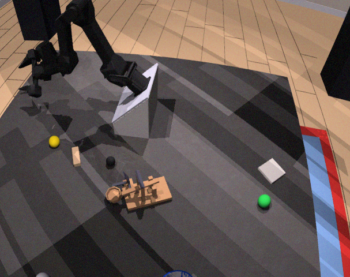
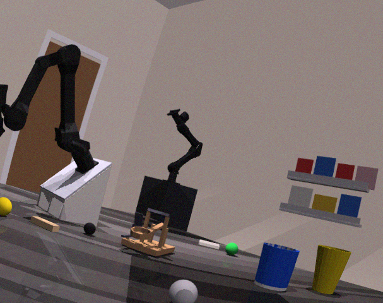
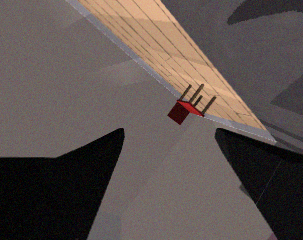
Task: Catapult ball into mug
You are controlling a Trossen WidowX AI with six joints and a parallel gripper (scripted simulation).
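Right now my gripper tip is 29 cm short of the catapult upright frame, 58 cm to the right of it and 8 cm above it. Also, from my gripper tip: wooden block 20 cm ahead, 32 cm to the left, 16 cm below; yellow ball 16 cm ahead, 22 cm to the left, 14 cm below; black ball 19 cm ahead, 45 cm to the left, 15 cm below.
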